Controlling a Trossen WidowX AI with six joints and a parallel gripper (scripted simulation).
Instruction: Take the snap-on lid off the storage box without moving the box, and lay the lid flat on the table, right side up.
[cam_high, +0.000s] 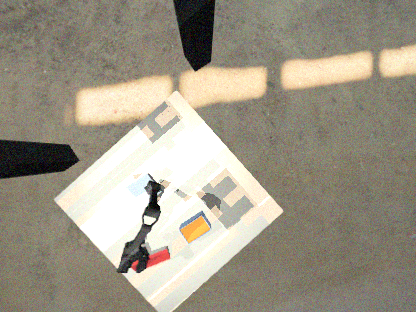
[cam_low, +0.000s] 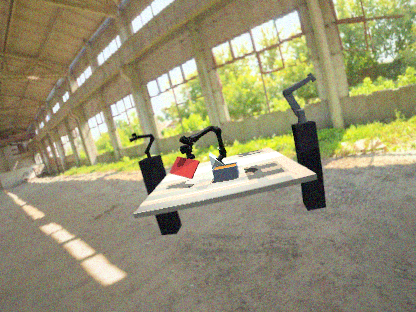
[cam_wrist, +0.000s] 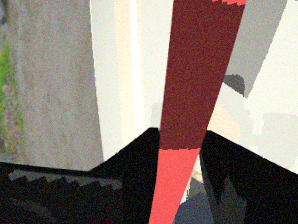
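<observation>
The red lid lies 50 mm below my gripper tip, 50 mm ahead of it and 40 mm to the right of it. The rest, counted from my gripper tip: storage box (320 mm to the left, 160 mm below, 60 mm ahead).
</observation>
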